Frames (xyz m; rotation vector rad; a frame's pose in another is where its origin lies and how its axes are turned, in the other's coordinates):
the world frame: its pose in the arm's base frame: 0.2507 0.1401 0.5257 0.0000 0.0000 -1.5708
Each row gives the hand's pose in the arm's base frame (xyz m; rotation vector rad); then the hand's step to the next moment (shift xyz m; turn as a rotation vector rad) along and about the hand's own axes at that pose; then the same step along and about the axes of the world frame.
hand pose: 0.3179 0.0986 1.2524 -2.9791 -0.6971 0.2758
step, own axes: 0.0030 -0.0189 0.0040 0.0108 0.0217 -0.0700
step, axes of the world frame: -0.0184 -0.0063 -0.0024 0.0165 0.0322 0.0646
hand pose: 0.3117 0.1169 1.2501 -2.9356 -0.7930 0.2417
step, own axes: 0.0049 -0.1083 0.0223 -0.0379 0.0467 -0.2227
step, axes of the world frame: -0.0968 -0.0530 -0.0086 0.0698 0.0298 0.2178
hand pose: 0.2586 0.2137 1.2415 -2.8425 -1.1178 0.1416
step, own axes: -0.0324 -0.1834 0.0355 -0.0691 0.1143 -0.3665
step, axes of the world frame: -0.1133 -0.1515 -0.0129 0.1467 0.0695 0.3547
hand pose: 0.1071 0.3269 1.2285 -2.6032 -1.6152 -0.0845
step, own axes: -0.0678 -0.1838 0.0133 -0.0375 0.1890 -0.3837
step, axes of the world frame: -0.0221 -0.1947 -0.0125 0.1532 0.1503 0.3719
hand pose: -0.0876 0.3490 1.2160 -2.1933 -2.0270 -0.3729
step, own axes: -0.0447 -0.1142 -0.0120 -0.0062 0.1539 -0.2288
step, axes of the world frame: 0.0360 -0.1175 -0.0085 0.0795 0.1316 0.2290
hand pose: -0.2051 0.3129 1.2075 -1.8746 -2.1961 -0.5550
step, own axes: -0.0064 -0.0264 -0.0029 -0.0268 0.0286 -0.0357
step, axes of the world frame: 0.0103 -0.0250 -0.0038 0.0352 0.0296 0.0264
